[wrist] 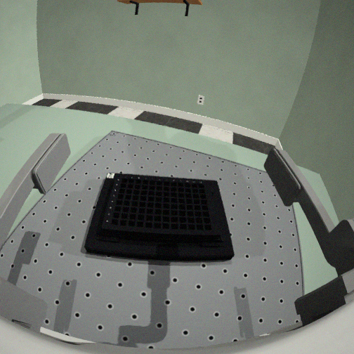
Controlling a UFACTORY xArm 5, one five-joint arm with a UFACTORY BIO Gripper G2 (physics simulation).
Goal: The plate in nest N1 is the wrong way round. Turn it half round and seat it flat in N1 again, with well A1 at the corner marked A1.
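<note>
A black well plate (160,205) with a grid of square wells lies in a black nest (120,250) in the middle of the wrist view. It looks flat, with its edges about parallel to the nest. Small pale marks run down the plate's left side and along its far edge; they are too small to read. A small white corner label (110,176) sits at the far left corner, its lettering unclear. My gripper (167,169) is open and empty, above and clear of the plate, one finger to each side. The nest's inner seat is hidden under the plate.
The nest stands on a grey board (195,300) with rows of holes, on a pale green table (90,120). Shadows of the arm fall on the board at the near side. A green wall (125,60) with a socket (201,99) stands beyond.
</note>
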